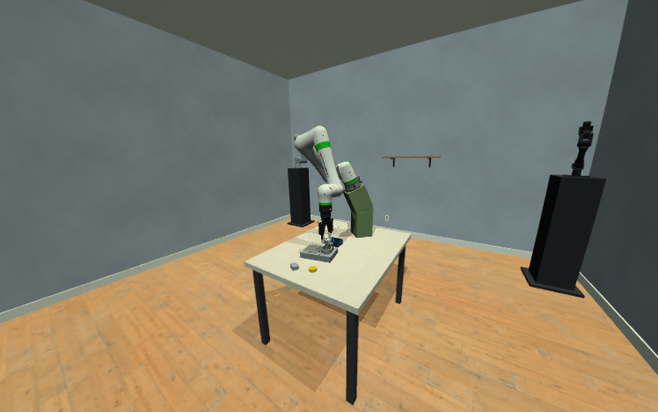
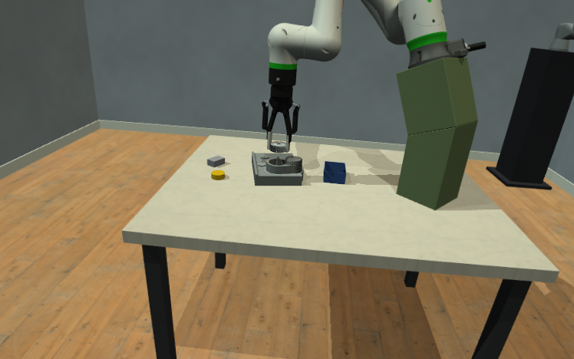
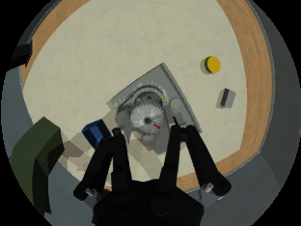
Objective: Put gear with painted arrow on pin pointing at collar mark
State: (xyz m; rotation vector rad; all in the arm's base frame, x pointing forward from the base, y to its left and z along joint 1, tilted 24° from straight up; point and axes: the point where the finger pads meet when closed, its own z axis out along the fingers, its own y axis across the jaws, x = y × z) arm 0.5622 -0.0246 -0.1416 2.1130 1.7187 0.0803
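My gripper is now 20 mm above the grey gear. The rest, counted from my hand: blue bin (220 mm behind, 130 mm below, 60 mm to the right); then yellow disc (220 mm ahead, 140 mm below, 30 mm to the left); then thin pin (100 mm below, 60 mm to the right, 30 mm ahead).
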